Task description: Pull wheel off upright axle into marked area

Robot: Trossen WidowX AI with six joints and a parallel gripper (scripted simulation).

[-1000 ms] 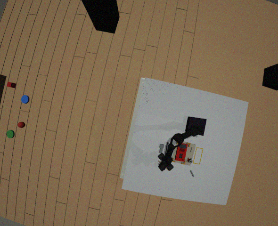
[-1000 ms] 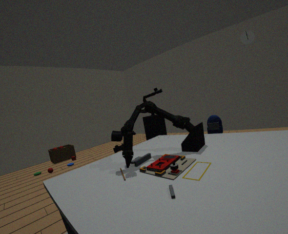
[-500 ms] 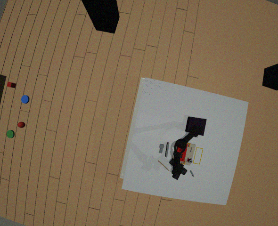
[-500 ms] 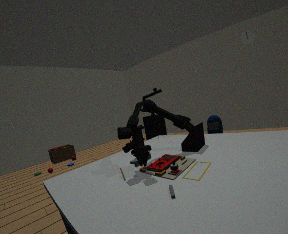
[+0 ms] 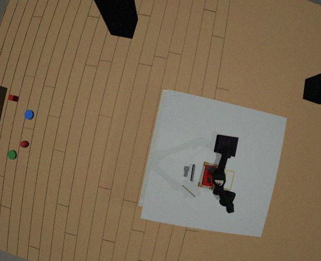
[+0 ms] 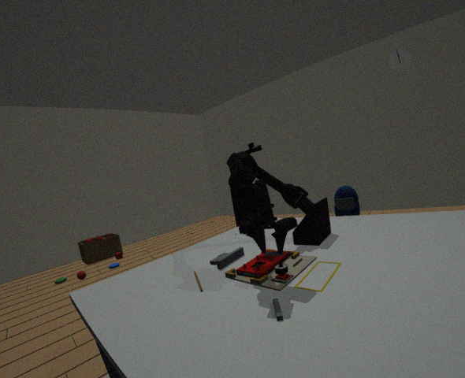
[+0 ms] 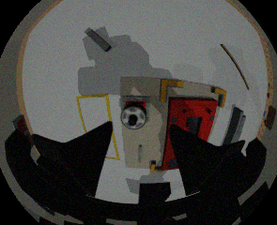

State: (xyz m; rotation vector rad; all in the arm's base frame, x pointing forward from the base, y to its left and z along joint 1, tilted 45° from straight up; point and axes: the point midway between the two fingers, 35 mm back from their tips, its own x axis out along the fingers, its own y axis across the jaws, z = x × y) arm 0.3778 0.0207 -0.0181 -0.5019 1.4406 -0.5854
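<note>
Right now my gripper tip is 60 mm above the dark wheel, 10 mm to the right of it and 10 mm past it. Also, from my gripper tip: wooden stick: 260 mm to the right, 110 mm ahead, 90 mm below; then grey bar: 130 mm ahead, 90 mm to the left, 90 mm below.
</note>
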